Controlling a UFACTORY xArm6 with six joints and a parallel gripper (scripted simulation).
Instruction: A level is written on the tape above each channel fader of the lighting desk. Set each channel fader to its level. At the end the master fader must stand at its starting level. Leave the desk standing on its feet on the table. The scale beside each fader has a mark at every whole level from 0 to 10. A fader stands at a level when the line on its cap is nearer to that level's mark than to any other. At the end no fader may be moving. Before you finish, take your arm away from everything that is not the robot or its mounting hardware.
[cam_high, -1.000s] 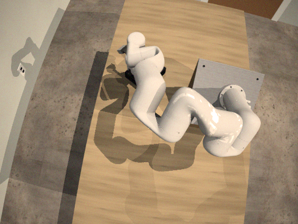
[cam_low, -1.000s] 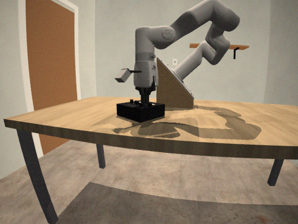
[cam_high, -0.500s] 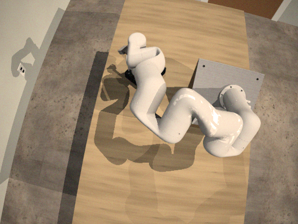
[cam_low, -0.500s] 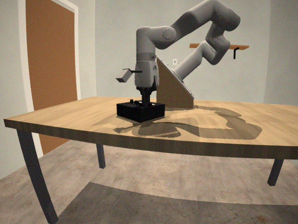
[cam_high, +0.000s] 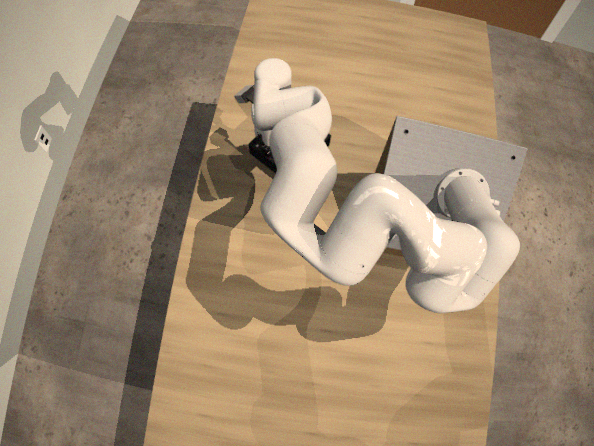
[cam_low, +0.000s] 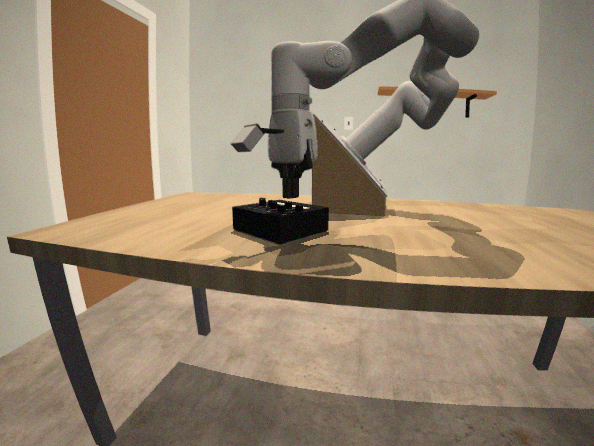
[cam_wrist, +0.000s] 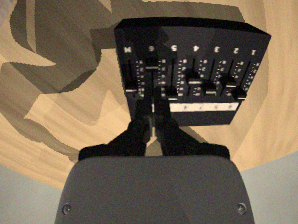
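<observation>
My gripper is now 10 mm short of the master fader cap, 20 mm to the right of it and 40 mm above it. The rest, counted from my hand: channel 6 fader cap: 20 mm ahead, 10 mm to the right, 40 mm below; channel 4 fader cap: 10 mm behind, 40 mm to the right, 40 mm below.
</observation>
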